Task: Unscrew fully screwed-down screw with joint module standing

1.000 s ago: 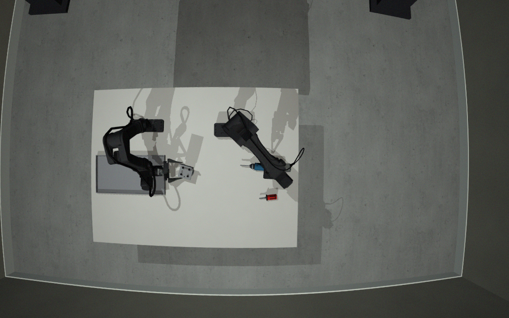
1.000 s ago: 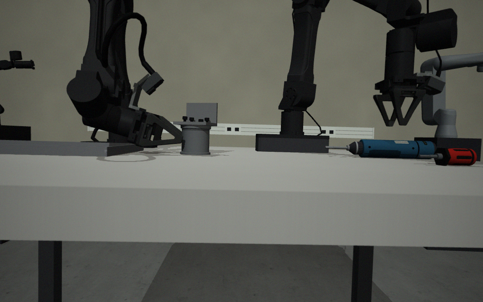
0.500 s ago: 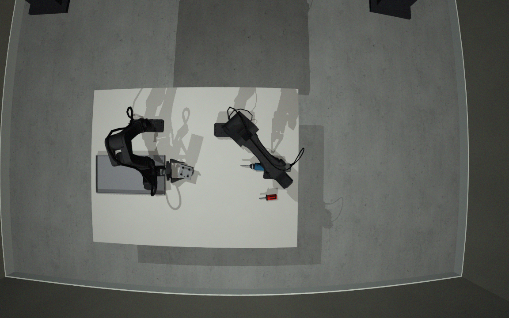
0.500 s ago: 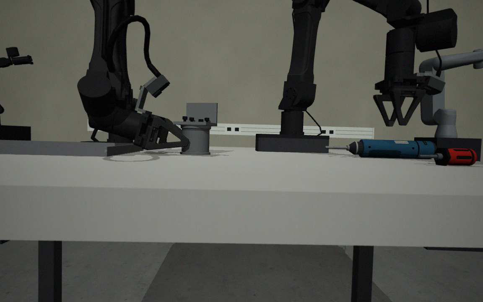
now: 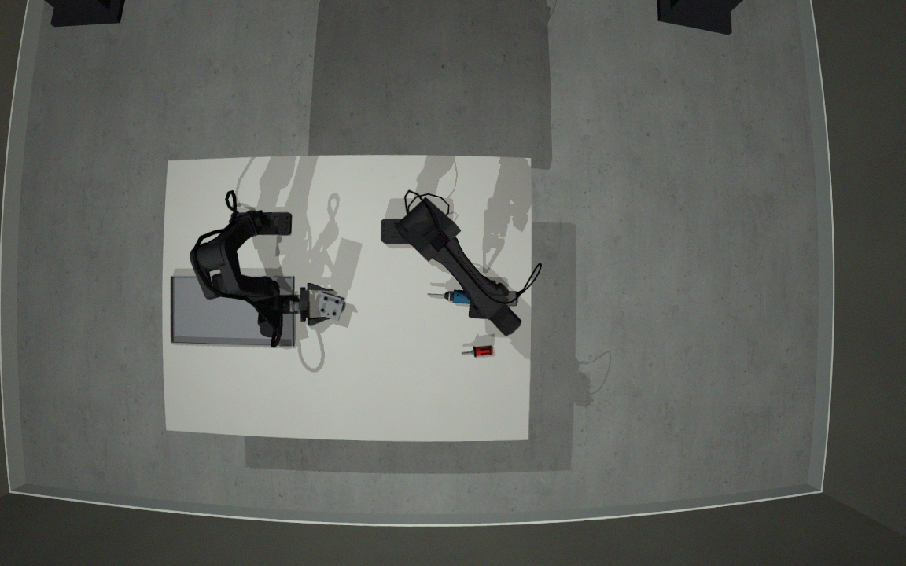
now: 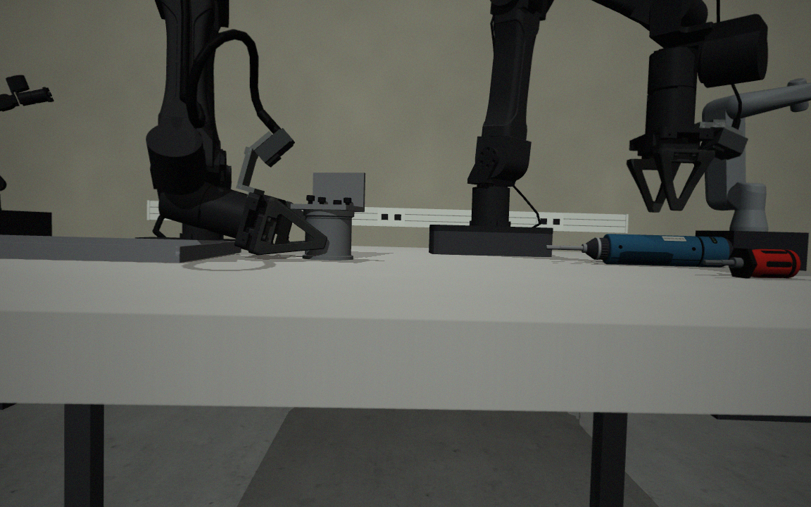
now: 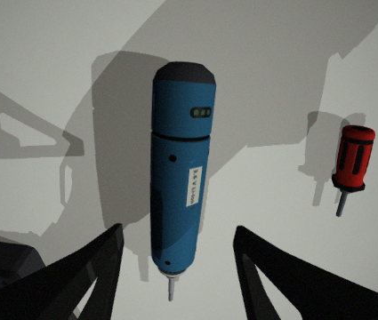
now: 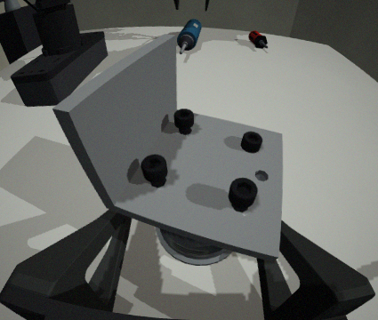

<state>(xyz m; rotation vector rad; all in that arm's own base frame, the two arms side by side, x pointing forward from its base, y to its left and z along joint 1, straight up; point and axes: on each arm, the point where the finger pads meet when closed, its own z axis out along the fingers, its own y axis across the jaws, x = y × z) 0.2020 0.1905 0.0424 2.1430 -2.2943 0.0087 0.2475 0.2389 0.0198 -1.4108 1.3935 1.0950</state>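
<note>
Now: right hand 1 cm to the right of the joint module, 1 cm below it and 1 cm short of it. Also, from my right hand: flat grey plate (33 cm to the right, 4 cm ahead, 2 cm below); then grey l-shaped bracket (5 cm above, 1 cm to the left); then screwdriver bit (31 cm to the left, 5 cm behind).
</note>
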